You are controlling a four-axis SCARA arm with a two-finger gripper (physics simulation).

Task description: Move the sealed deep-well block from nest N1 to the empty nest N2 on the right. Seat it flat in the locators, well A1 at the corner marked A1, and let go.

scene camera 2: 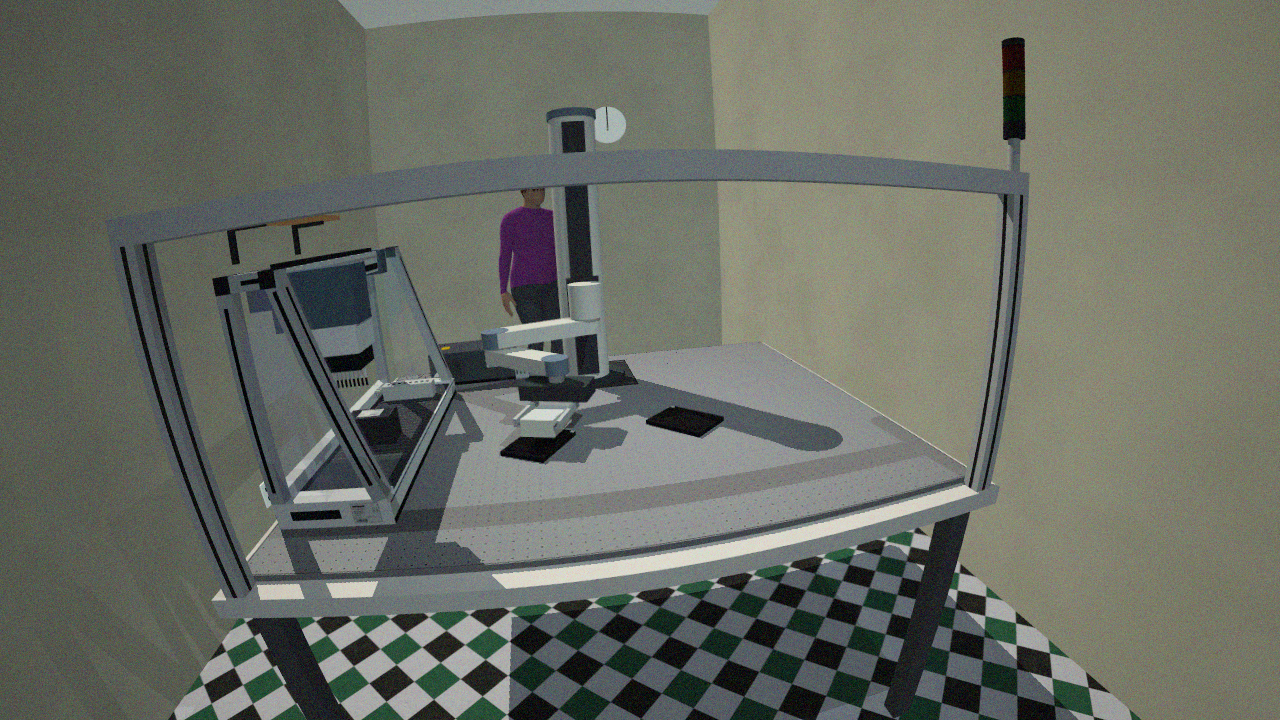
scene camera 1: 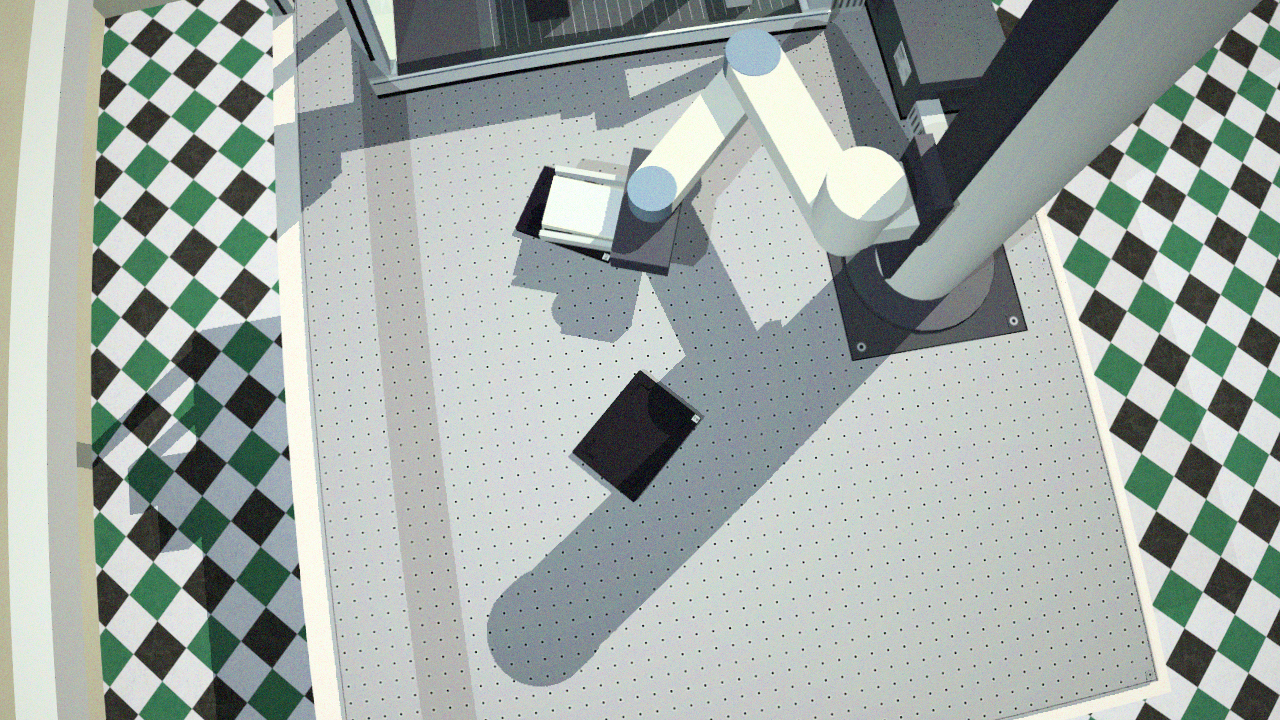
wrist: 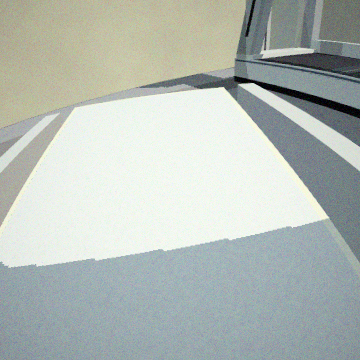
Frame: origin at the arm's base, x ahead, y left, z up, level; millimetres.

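Seen in the pictures: gripper, fingertip midpoint: (scene camera 2: 536, 424) (scene camera 1: 548, 202) (wrist: 150, 113); arm's base at its link origin: (scene camera 1: 916, 260).
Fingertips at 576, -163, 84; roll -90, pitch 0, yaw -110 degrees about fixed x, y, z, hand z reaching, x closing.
Note:
Pixels of each thing's top centre, then the offset from my fingertips to it, as dx, dy, dz.
- sealed deep-well block at its top centre: (wrist: 141, 145) (scene camera 1: 586, 205) (scene camera 2: 544, 410) -57, +21, +11
- black nest N1 at its top centre: (scene camera 1: 575, 211) (scene camera 2: 538, 439) -38, -3, -56
- Nest N2 at its top centre: (scene camera 1: 636, 434) (scene camera 2: 684, 417) -76, +371, -56
- dark base plate at its top centre: (scene camera 1: 919, 257) -576, +163, -70
The sealed deep-well block (scene camera 1: 574, 207) (scene camera 2: 542, 422) (wrist: 155, 175) is a pale box with a flat white top, partly shaded. My gripper (scene camera 1: 581, 205) (scene camera 2: 544, 419) (wrist: 150, 113) is shut on it, one pale finger along each of two opposite sides. The block looks level and hangs a little above the black nest N1 (scene camera 1: 533, 213) (scene camera 2: 537, 447), which it partly covers from above. Nest N2 (scene camera 1: 633, 437) (scene camera 2: 684, 420) is a black, empty tray, turned at an angle to N1, with a small white mark at one corner. The well A1 corner cannot be made out.
A framed, glazed enclosure (scene camera 1: 572, 55) (scene camera 2: 420, 463) stands left of N1 in the second scene view. The arm's column (scene camera 2: 579, 241) rises behind the nests from a dark base plate (scene camera 1: 935, 335). A person (scene camera 2: 528, 250) stands behind the table.

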